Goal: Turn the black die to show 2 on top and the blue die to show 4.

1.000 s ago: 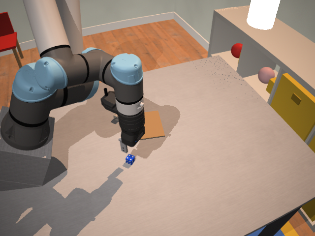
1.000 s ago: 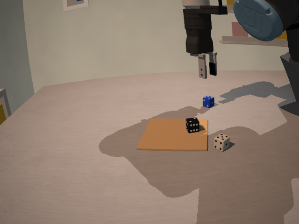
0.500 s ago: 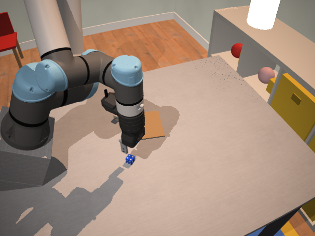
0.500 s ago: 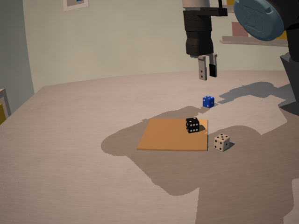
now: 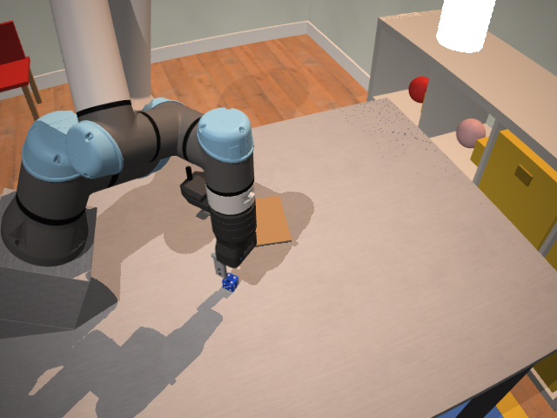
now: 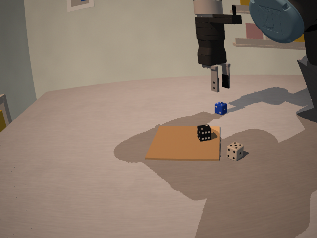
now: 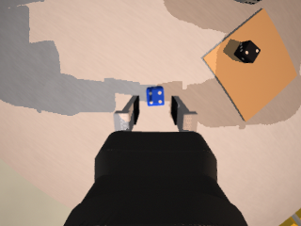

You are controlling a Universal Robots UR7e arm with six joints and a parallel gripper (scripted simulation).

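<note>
Now: the blue die 7 cm below my hand. Round my hand: white die: 22 cm to the left, 7 cm below, 2 cm ahead; then black die: 14 cm to the left, 7 cm ahead, 6 cm below; then orange mat: 14 cm to the left, 11 cm ahead, 8 cm below.
</note>
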